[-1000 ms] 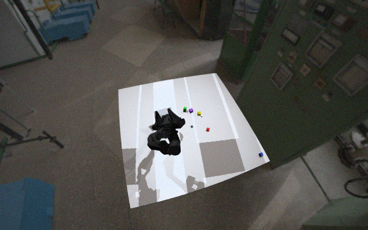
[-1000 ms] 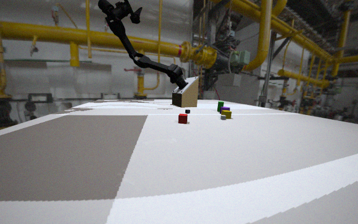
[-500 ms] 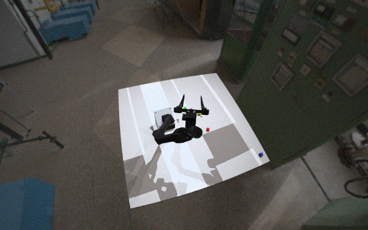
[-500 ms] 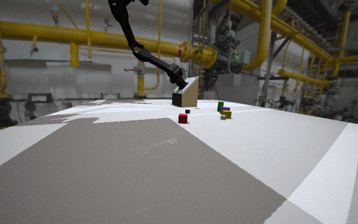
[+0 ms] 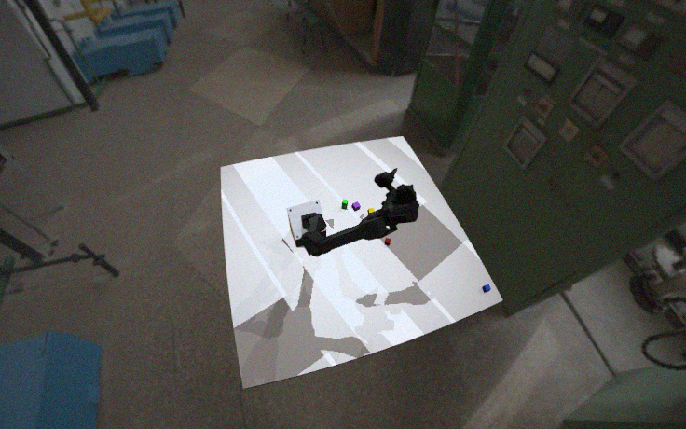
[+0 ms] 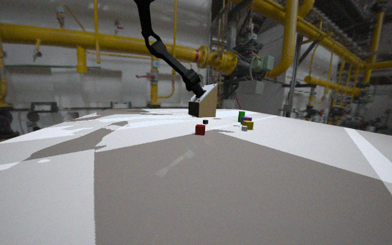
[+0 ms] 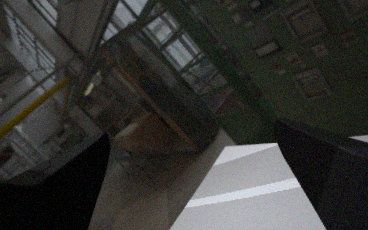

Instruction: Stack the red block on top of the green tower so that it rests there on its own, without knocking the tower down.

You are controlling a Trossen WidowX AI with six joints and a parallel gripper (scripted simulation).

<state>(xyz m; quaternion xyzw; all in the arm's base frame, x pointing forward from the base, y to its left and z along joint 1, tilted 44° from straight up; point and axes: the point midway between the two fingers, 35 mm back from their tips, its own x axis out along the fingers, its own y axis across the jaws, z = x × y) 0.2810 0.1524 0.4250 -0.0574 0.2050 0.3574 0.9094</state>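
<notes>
Right now the red block is 4 cm ahead of my gripper tip, 1 cm to the left of it and 51 cm below it. From my gripper tip the other things lie so: yellow block (3 cm ahead, 21 cm to the left, 51 cm below); then small black block (10 cm behind, 9 cm to the left, 52 cm below); then purple block (4 cm behind, 27 cm to the left, 51 cm below).
</notes>
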